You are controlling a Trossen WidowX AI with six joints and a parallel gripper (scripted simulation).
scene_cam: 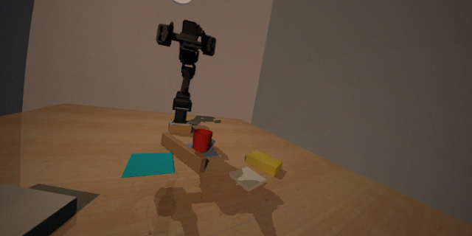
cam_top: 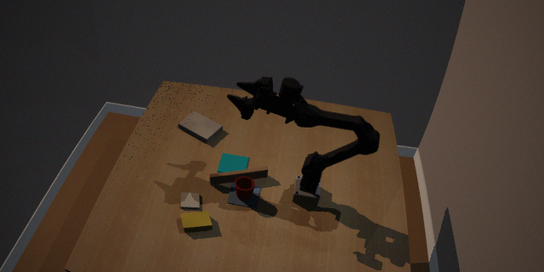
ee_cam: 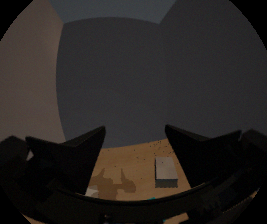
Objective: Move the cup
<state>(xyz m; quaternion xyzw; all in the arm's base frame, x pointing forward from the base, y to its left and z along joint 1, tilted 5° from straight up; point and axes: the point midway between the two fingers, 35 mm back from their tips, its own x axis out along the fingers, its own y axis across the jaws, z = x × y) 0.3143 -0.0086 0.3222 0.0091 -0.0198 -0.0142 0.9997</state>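
The red cup lies 360 mm below my gripper tip, 110 mm to the left of it and 90 mm behind it. Also, from my gripper tip: wooden bar: 380 mm below, 40 mm behind, 30 mm to the left; then teal pad: 400 mm below, 40 mm to the right; then blue-grey pad: 400 mm below, 110 mm to the left, 90 mm behind.
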